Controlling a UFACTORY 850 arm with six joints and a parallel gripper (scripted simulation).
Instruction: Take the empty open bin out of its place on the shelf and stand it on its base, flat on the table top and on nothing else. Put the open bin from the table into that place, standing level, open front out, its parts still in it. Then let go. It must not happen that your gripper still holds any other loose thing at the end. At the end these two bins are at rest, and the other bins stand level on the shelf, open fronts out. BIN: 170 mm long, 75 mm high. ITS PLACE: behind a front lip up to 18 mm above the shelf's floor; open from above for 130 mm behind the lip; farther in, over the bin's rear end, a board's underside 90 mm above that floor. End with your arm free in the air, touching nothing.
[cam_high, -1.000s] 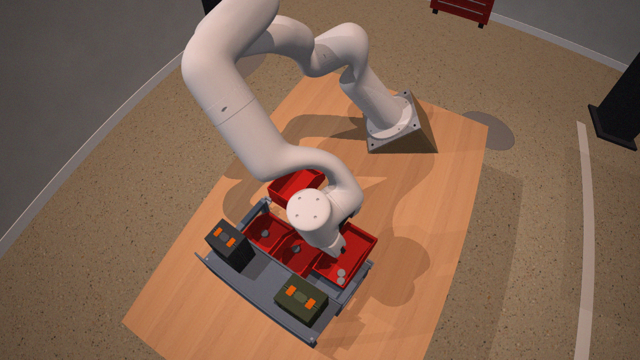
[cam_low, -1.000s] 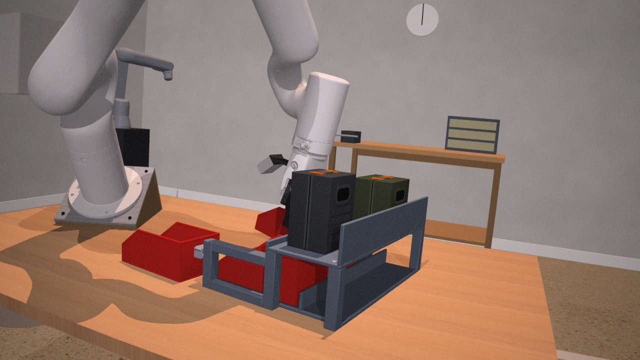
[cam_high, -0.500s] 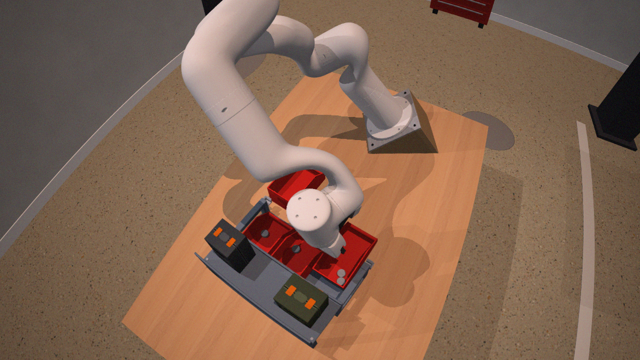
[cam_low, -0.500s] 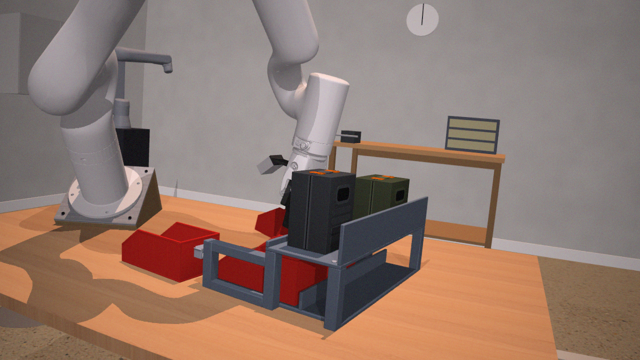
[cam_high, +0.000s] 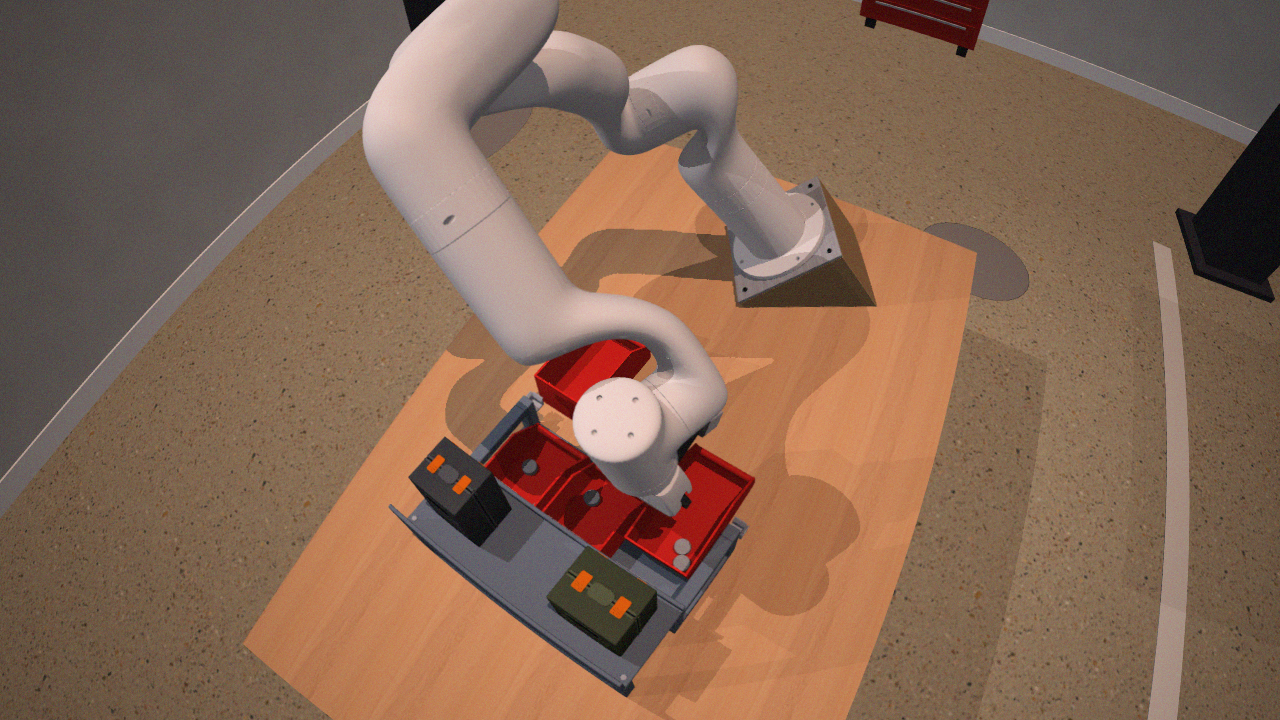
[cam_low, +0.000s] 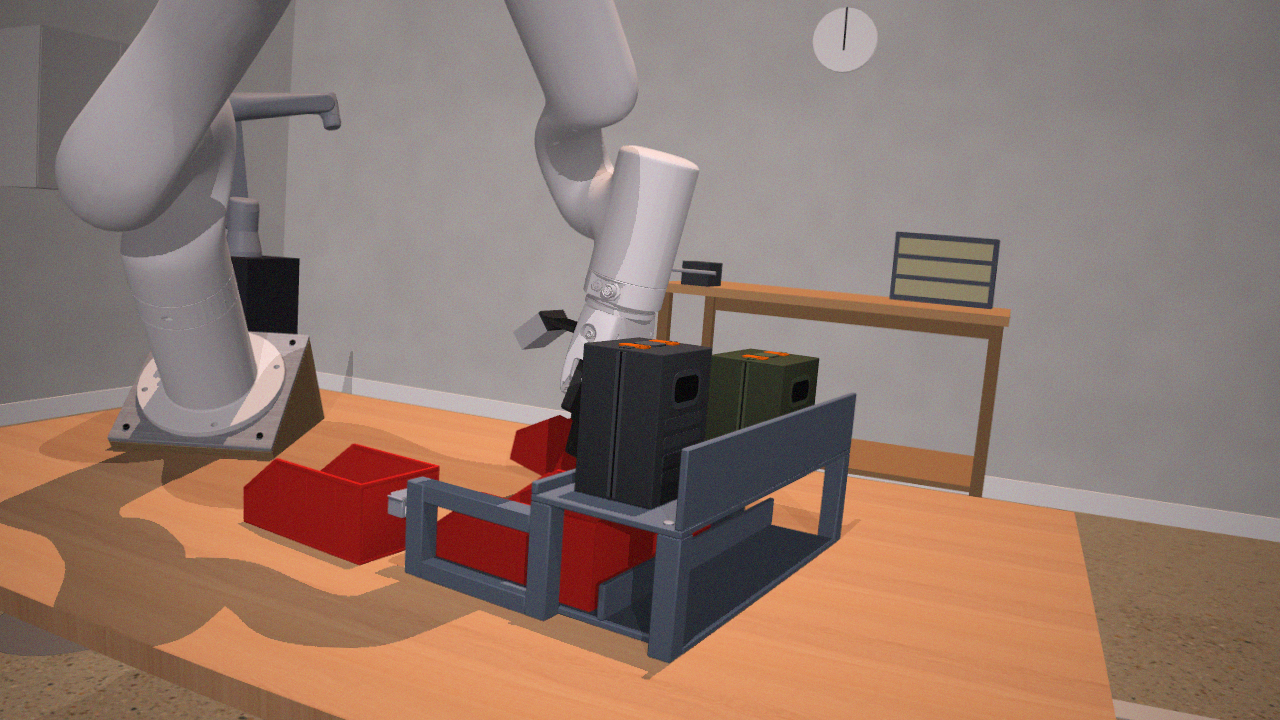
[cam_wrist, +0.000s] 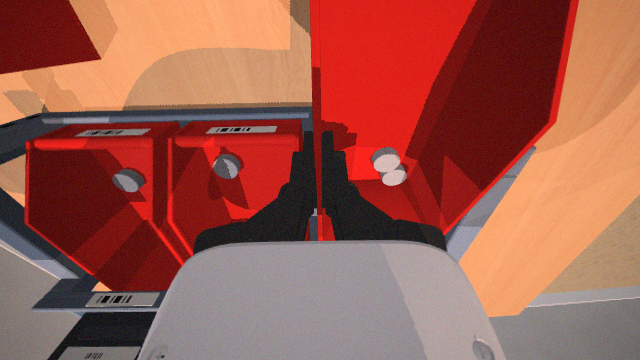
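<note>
The shelf front lip lies 3 cm behind my hand, 6 cm to the right of it and 8 cm below it. The rest, counted from my hand: grey back panel 23 cm ahead, 13 cm to the right, 5 cm above; then black case 13 cm ahead, 22 cm to the right, 8 cm above; then green case 19 cm ahead, 6 cm above.
</note>
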